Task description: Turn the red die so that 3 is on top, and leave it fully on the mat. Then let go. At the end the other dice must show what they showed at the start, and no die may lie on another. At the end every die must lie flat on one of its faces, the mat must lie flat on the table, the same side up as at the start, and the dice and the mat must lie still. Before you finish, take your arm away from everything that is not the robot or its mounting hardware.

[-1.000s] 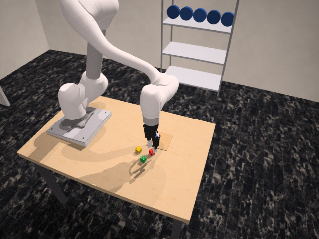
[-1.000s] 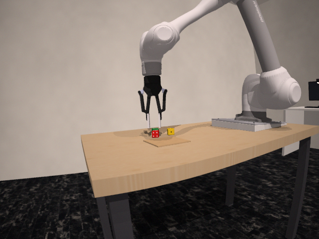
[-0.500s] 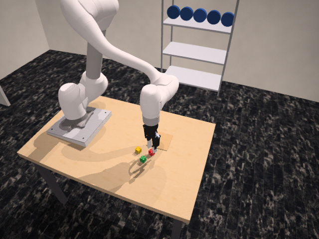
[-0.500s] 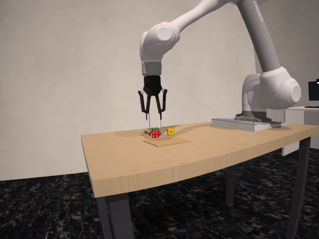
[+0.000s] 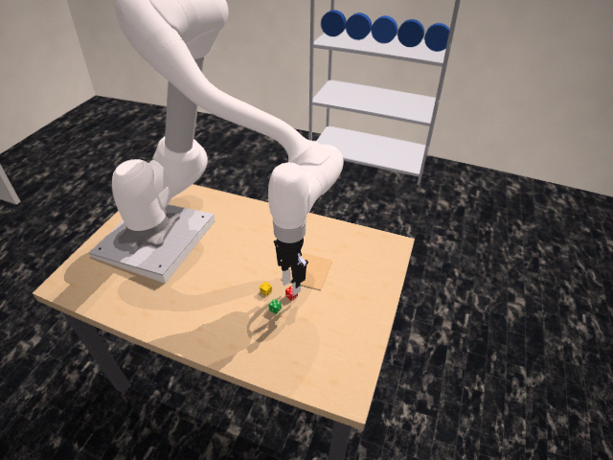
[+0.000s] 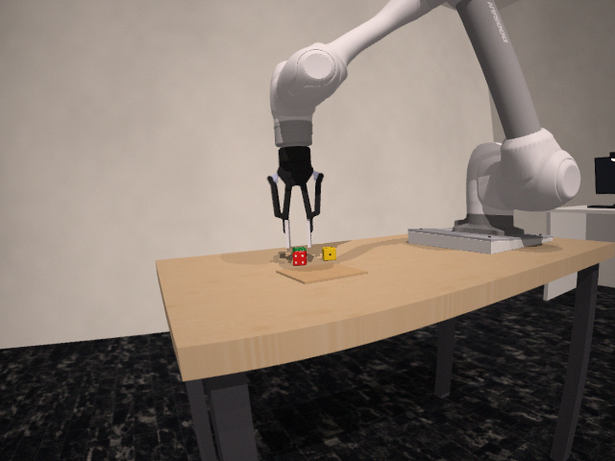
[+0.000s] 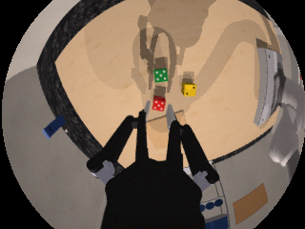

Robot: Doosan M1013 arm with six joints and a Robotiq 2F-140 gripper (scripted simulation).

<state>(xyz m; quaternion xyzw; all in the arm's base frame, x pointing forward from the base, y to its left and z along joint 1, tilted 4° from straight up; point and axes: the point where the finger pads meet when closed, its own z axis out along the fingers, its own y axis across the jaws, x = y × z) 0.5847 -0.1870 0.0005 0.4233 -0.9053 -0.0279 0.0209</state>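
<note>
Now: the red die 60 mm below my hand. Also, from my hand: mat 30 mm ahead, 120 mm to the left, 70 mm below; green die 40 mm behind, 60 mm to the right, 60 mm below; yellow die 90 mm behind, 60 mm below.
</note>
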